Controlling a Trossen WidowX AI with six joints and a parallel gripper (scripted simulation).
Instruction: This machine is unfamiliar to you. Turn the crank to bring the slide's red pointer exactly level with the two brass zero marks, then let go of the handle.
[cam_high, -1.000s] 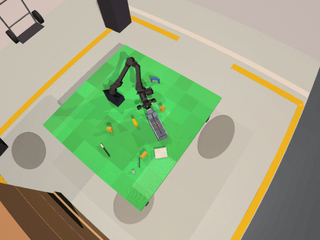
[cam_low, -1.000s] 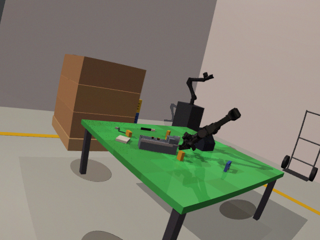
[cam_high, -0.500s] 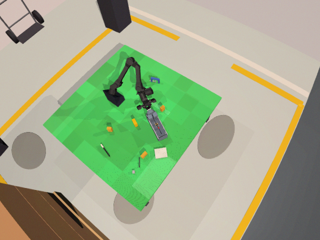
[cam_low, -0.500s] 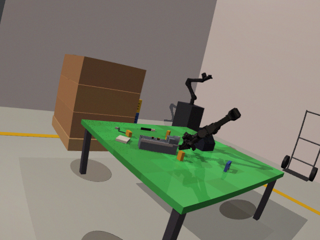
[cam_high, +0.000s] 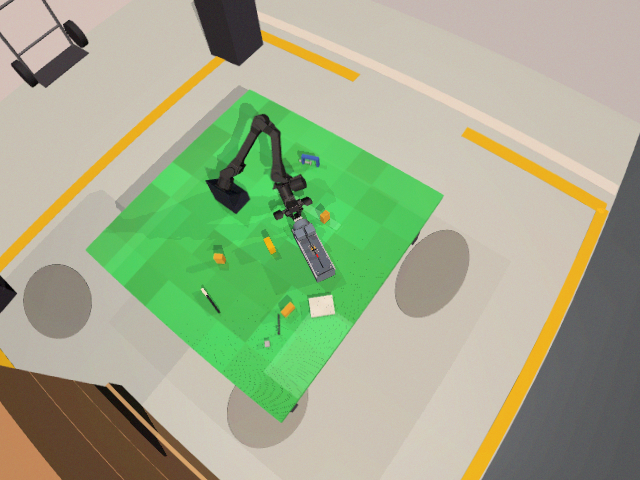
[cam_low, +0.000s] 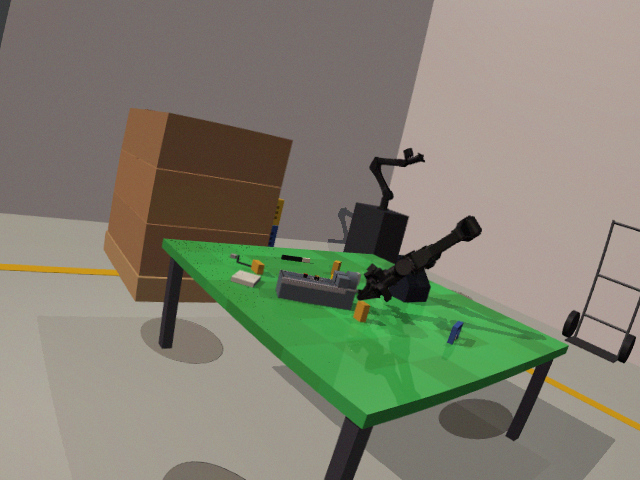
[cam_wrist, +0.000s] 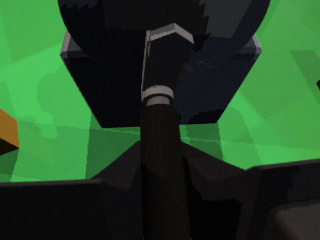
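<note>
Right now the dark handle is 2 cm behind my gripper tip, 1 cm to the left of it and 3 cm above it. Round my gripper tip: blue bracket (18 cm behind, 33 cm to the left); then red pointer (18 cm ahead, 11 cm to the right, 5 cm above); then white pad (30 cm ahead, 27 cm to the right, 2 cm below).
</note>
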